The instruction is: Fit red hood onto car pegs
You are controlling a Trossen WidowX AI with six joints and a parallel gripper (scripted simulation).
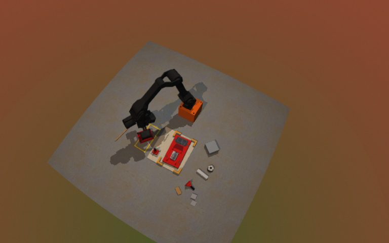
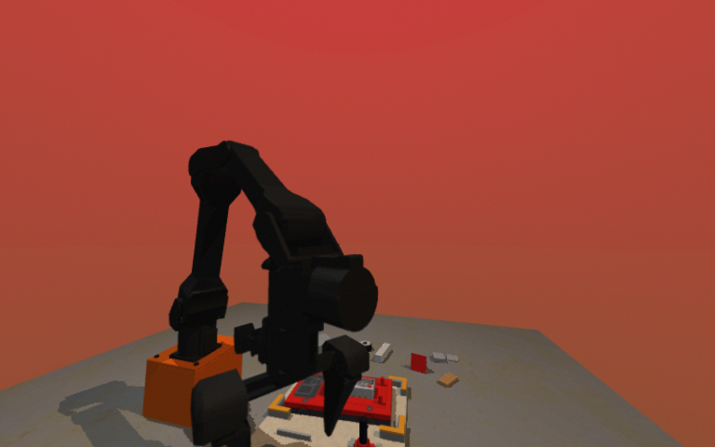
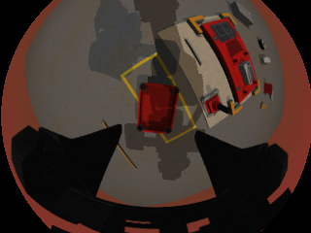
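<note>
The red hood lies 80 mm below my gripper tip. From my gripper tip the other things lie so: thin wooden stick (50 mm ahead, 140 mm to the right, 90 mm below); then tan tile (190 mm ahead, 370 mm to the left, 90 mm below); then grey engine block (20 mm ahead, 240 mm to the left, 70 mm below).
</note>
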